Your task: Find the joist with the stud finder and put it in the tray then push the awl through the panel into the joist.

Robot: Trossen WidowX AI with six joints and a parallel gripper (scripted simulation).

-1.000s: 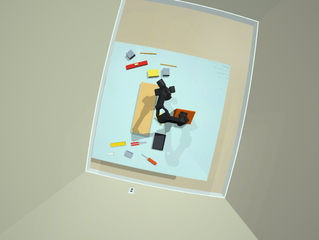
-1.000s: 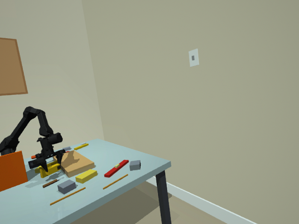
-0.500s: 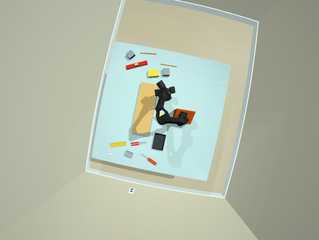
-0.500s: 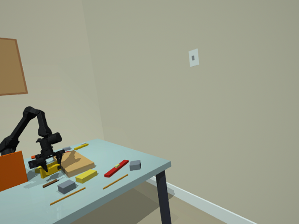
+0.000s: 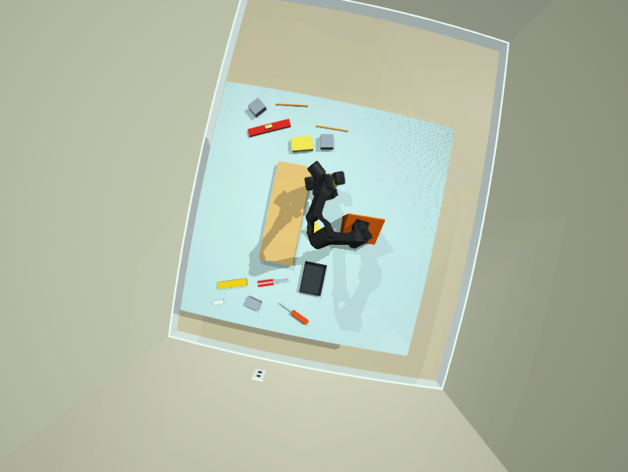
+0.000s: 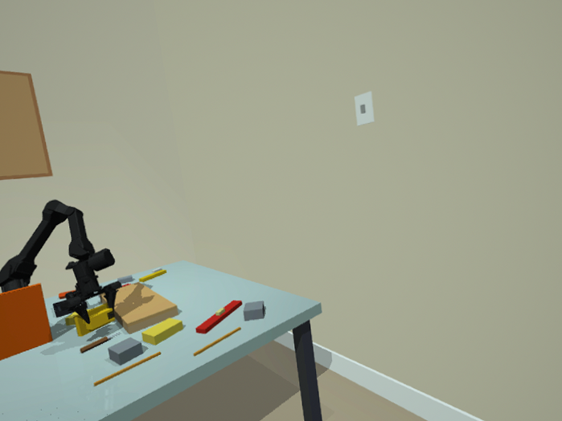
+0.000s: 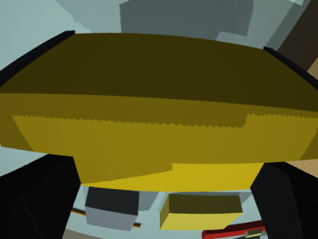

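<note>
My gripper tip is now 10 mm short of the yellow stud finder and 10 mm to the right of it. The rest, counted from my gripper tip: awl 40 mm to the right, 70 mm below; then red level 360 mm ahead, 200 mm to the right, 60 mm below; then dark tray 90 mm behind, 510 mm to the left, 60 mm below.
</note>
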